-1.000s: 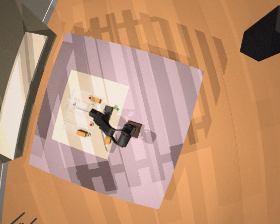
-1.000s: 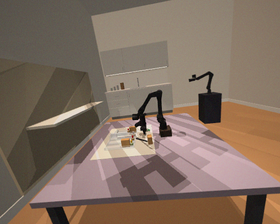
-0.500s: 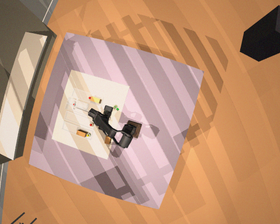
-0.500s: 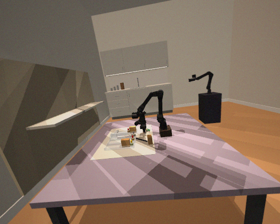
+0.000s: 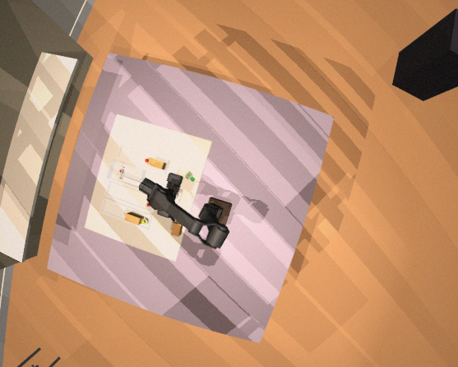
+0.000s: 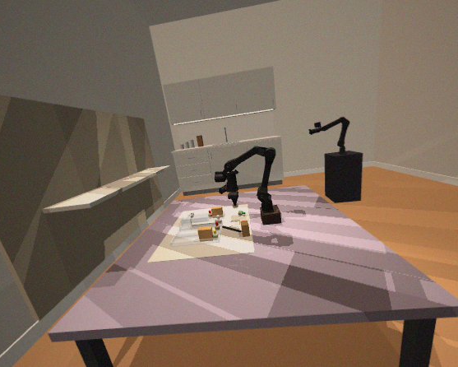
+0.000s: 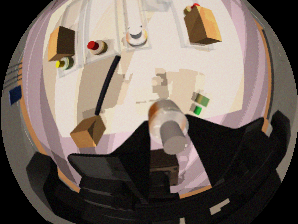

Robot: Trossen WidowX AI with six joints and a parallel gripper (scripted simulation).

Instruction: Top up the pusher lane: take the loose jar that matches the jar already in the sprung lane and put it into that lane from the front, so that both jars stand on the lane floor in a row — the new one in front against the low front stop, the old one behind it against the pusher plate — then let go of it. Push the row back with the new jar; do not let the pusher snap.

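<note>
My gripper tip is now 26 cm short of the clear rack and 10 cm above it.
</note>
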